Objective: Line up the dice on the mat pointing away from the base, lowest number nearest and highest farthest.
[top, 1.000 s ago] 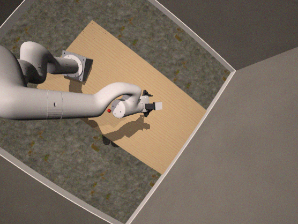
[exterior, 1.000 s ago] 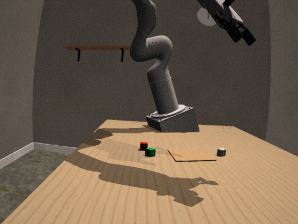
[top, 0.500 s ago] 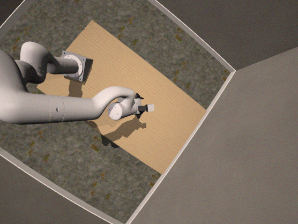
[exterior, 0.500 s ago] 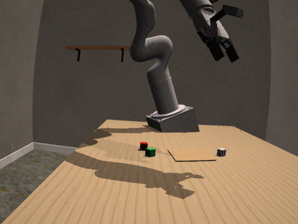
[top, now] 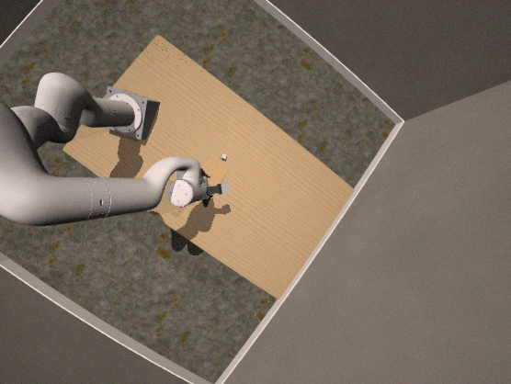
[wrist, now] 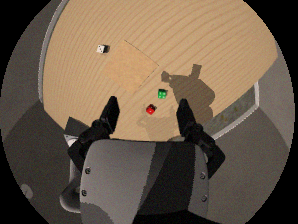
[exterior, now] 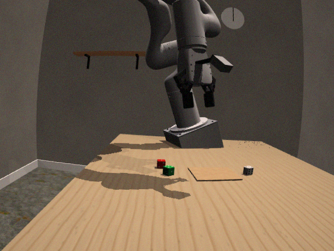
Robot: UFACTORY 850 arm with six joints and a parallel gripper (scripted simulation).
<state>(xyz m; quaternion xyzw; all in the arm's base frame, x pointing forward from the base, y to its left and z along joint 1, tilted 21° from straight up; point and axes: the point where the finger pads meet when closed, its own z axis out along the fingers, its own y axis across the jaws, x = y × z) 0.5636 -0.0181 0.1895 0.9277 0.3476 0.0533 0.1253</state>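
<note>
My gripper is now 11 cm past the red die, 8 cm to the left of it and 20 cm above it. From my hand the other things lie so: white die (4 cm behind, 19 cm to the left, 20 cm below); then green die (3 cm behind, 7 cm to the right, 20 cm below); then tan mat (4 cm behind, 7 cm to the left, 21 cm below).
</note>
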